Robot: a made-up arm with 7 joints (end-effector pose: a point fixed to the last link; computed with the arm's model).
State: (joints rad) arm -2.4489 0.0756 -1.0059 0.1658 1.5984 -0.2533 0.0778
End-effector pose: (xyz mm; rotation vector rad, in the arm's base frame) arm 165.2 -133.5 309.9 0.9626 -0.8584 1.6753
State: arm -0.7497 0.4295 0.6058 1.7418 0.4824 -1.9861 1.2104
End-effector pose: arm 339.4 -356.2 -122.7 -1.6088 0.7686 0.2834
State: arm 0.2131 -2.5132 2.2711 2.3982 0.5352 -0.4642 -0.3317
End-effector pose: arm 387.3 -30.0 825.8 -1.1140 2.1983 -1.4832
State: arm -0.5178 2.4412 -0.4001 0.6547 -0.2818 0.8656 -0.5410
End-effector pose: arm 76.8 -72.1 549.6 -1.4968 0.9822 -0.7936
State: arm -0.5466 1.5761 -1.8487 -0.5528 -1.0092 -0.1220 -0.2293
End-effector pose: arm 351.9 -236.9 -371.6 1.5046 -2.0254 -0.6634
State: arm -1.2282 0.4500 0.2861 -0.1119 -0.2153 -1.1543 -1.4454
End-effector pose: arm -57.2 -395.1 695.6 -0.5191 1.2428 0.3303
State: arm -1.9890 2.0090 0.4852 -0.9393 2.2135 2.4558 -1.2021
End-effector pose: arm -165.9 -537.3 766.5 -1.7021 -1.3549 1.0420
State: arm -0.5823 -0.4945 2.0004 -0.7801 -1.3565 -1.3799 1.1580
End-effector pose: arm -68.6 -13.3 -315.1 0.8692 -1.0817 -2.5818
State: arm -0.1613 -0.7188 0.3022 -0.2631 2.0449 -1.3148 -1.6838
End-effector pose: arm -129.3 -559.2 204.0 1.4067 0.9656 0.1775
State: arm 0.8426 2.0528 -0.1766 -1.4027 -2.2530 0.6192 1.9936
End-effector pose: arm 261.5 119.9 115.1 -2.2388 -1.6378 1.2829
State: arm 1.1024 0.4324 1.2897 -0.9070 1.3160 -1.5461 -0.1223
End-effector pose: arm 418.1 -405.5 235.8 -0.3529 0.7141 0.0205
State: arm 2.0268 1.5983 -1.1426 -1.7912 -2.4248 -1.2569 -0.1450
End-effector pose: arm 227.9 -268.2 34.3 0.1973 -0.4104 0.7902
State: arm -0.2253 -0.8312 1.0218 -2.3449 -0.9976 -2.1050 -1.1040
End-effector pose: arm -28.8 449.5 366.3 -0.6596 0.9610 -1.4328
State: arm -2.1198 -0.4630 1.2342 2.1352 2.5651 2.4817 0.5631
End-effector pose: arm 258.6 -60.3 -409.9 -1.0803 0.8717 1.9683
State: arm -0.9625 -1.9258 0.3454 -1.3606 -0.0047 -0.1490 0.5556
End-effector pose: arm 174.6 18.0 -105.9 -1.7991 1.0354 2.0020
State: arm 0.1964 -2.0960 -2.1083 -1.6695 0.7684 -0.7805 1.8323
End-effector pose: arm -19.3 -291.7 527.9 1.3810 -0.8038 -2.4508
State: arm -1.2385 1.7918 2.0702 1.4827 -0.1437 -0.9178 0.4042
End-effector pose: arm -357.3 -675.0 95.3 0.0948 1.1959 -0.5032
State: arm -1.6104 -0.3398 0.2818 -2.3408 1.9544 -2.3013 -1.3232
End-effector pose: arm -301.4 478.2 -133.5 0.6866 -0.7285 -1.4755
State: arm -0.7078 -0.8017 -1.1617 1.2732 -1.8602 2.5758 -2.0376
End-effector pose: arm 68.5 220.8 708.9 2.4684 -1.5508 -1.1132
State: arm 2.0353 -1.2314 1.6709 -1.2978 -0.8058 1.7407 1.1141
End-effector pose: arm -249.7 244.6 235.3 -1.7043 -1.8835 0.4964
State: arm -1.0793 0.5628 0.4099 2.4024 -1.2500 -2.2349 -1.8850
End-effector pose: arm 356.4 -531.1 -113.8 0.5196 0.2401 2.5348
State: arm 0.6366 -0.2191 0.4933 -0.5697 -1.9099 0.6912 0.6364
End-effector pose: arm 372.3 184.5 33.5 0.5826 -0.0671 1.8337
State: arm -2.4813 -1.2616 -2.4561 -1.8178 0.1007 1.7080 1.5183
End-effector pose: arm 26.2 -498.4 325.5 0.2811 -0.4923 -2.0987
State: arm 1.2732 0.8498 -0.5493 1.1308 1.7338 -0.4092 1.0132
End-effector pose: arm -61.1 288.9 211.5 -0.8288 -1.8231 -2.1223
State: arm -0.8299 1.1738 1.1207 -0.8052 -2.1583 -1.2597 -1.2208
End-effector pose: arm -235.9 35.0 578.9 -2.4891 0.4425 1.7918
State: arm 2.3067 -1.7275 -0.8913 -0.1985 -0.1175 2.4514 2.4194
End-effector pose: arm -333.0 186.5 541.4 2.0800 -2.1629 -0.3494
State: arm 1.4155 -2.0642 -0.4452 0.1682 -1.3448 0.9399 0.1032
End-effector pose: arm -170.5 298.6 182.6 -1.7916 -1.1523 -1.6129
